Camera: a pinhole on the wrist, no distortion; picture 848 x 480 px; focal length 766.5 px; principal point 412.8 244.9 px. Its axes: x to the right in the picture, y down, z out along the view. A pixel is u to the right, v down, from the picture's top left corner.
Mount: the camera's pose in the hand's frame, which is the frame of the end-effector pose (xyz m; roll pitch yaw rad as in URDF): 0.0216 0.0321 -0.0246 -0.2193 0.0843 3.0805
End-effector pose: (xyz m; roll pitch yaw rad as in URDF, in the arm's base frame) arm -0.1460 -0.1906 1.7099 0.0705 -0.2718 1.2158
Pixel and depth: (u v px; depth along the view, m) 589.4 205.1 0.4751
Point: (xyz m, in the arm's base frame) -0.1660 -0.4414 2.0887
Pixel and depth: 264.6 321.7 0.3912
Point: -0.0479 -0.2666 2.0590
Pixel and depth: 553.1 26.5 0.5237
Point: -0.2673 -0.4132 2.1724
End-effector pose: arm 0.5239 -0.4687 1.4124 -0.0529 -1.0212 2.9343
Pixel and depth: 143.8 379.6 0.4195
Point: 0.8068 -0.4082 1.7209
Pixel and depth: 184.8 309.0 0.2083
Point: 0.6476 -0.4709 1.5603
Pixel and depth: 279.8 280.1 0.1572
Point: 0.6154 -0.4848 1.5085
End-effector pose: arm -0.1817 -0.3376 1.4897 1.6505 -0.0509 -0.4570
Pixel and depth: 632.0 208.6 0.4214
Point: -0.4681 -0.6156 1.4222
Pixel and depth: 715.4 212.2 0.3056
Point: -0.4102 -0.5188 1.4495
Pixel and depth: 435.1 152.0 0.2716
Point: -0.2993 -0.5537 1.4766
